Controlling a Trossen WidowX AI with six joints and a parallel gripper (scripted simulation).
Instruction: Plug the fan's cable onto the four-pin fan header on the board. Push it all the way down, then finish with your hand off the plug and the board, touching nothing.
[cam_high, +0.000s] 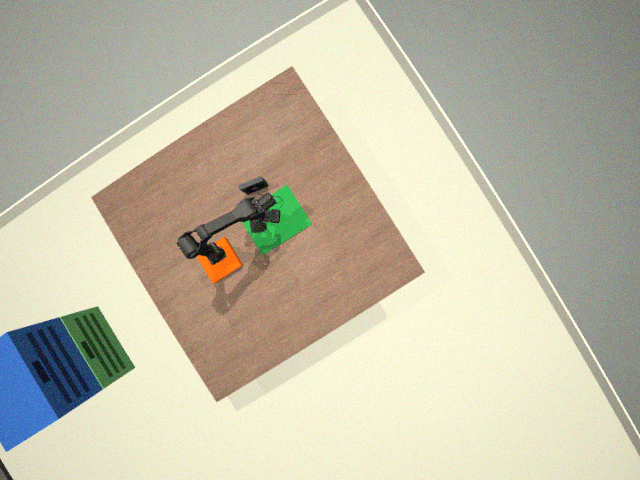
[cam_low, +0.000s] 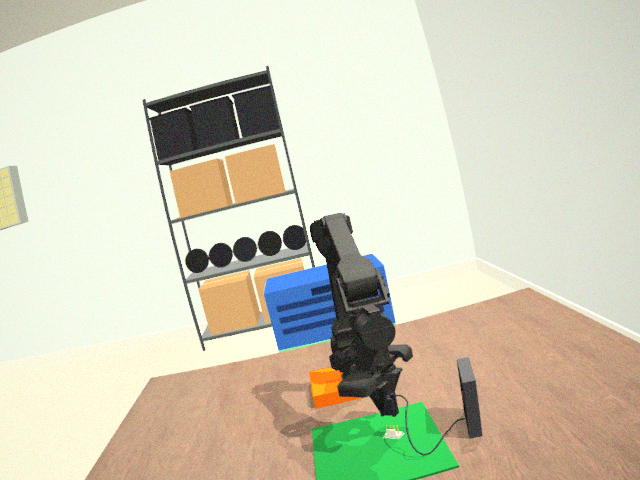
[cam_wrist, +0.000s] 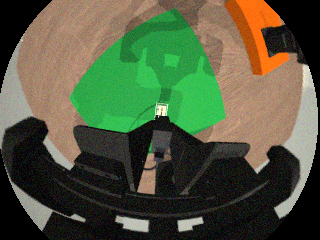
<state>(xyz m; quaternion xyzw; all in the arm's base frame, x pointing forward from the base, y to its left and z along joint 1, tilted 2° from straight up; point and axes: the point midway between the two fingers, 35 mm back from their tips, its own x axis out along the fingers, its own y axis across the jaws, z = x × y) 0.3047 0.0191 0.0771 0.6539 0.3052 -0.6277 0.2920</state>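
My gripper tip is now 7 cm above the fan header and 1 cm to the right of it. The rest, counted from my gripper tip: green board: 8 cm below, 3 cm to the right, 3 cm ahead; then fan plug: 1 cm to the left, 1 cm ahead, 1 cm above; then dark fan: 15 cm to the left, 4 cm ahead, 1 cm below.
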